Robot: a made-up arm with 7 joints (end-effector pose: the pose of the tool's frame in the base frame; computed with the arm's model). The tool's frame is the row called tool. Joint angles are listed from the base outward.
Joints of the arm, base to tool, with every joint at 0 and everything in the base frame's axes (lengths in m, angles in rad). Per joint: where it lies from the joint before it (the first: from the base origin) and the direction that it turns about. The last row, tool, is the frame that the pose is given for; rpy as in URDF.
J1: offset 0 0 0.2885 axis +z
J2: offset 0 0 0 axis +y
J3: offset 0 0 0.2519 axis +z
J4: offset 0.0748 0 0 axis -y
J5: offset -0.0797 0 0.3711 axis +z
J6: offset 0 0 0 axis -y
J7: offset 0.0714 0 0 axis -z
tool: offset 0 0 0 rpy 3.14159 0 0
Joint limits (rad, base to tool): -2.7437..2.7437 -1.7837..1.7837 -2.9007..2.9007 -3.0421..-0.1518 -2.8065..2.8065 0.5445..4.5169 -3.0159..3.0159
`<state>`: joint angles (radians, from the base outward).
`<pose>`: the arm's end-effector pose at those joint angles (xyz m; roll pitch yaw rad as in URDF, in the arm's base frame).
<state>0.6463 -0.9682 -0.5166 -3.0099 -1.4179 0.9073 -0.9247</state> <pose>0.2602 0.0231 0.3245 -2.3629 1.3973 2.0547</pose>
Working (the frame after each row of the table, in the pose's form):
after J1: 0.0000 0.0000 0.2885 0.0000 0.0000 0.6463
after J2: 0.0000 0.0000 0.2885 0.0000 -0.9682 0.6463
after J3: -0.1657 -0.1250 0.4313 0.6227 -0.7986 -0.1402
after J4: -0.1140 -0.1323 0.4849 2.4257 0.9020 2.8775
after J5: 0.2093 0.0326 0.3738 -2.1512 0.5488 -1.3275
after J6: 0.2093 0.0326 0.3738 -1.4002 0.7613 -0.1841
after J7: 0.2602 0.0231 0.3245 0.7787 1.3973 2.0547

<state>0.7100 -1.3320 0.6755 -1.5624 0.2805 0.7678 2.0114</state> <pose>-0.3519 0.1205 0.7230 -2.6421 -0.3733 -0.8118</pose>
Working (the frame after each row of the table, in the pose's form):
after J1: 0.0000 0.0000 0.2885 0.0000 0.0000 0.7100
after J2: 0.0000 0.0000 0.2885 0.0000 -1.3320 0.7100
after J3: -0.1856 -0.1595 0.3481 -1.1995 -0.8606 1.9937
after J4: -0.2056 -0.1151 0.4048 -0.6742 0.2322 0.7154
after J5: -0.3658 0.0527 0.7053 -0.6000 0.3999 0.9524
after J6: -0.3658 0.0527 0.7053 -0.5667 -0.2505 1.3692
after J7: -0.3519 0.1205 0.7230 0.4995 -0.3733 -0.8118

